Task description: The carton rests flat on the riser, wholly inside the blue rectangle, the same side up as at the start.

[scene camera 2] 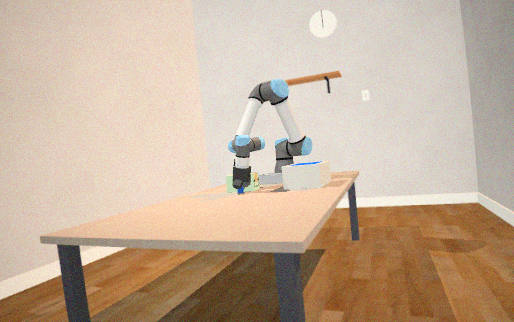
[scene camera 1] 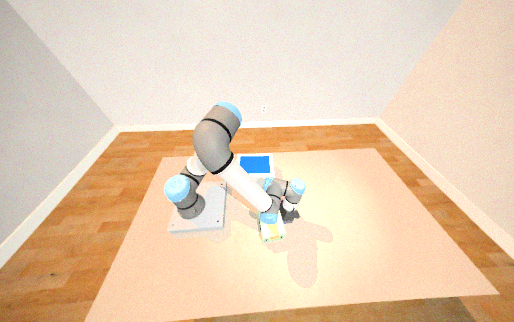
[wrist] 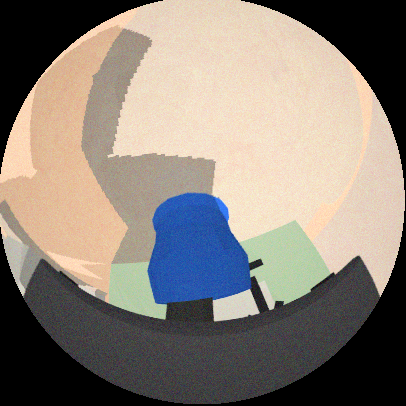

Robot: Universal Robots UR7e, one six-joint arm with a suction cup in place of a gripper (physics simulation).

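Pixels of known places: hand, its tool point: (wrist: 192,229); arm's base, origin of its link: (scene camera 1: 192,206).
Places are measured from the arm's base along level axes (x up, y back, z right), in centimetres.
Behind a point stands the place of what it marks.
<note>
The carton (scene camera 1: 273,232) {x 4.0, y -43.5, z 21.3 cm} (scene camera 2: 229,184) {x -0.9, y -49.5, z 20.9 cm} (wrist: 287,254) {x -3.0, y -49.5, z 19.8 cm} is pale green with a yellow band and lies flat on the table, in front of the arm's base. The blue suction cup (scene camera 2: 240,190) (wrist: 191,204) hangs down at table height right beside the carton's long side, not on its top. In the wrist view its tip is over bare table, past the carton's edge, and nothing hangs on it. The white riser (scene camera 2: 303,177) {x 0.2, y -52.0, z -21.5 cm} with the blue rectangle (scene camera 1: 255,164) {x 6.6, y -39.9, z -21.4 cm} (scene camera 2: 303,163) {x 6.8, y -40.4, z -20.1 cm} stands farther back and has nothing on it.
The arm's grey base plate (scene camera 1: 214,211) {x 0.5, y -13.1, z 5.1 cm} sits to the left of the carton. The forearm slants low over the space between the riser and the carton. The table (scene camera 1: 351,223) {x -5.4, y -90.7, z 19.7 cm} (scene camera 2: 256,217) {x -5.5, y -117.0, z -16.8 cm} stretches wide to the right and front.
</note>
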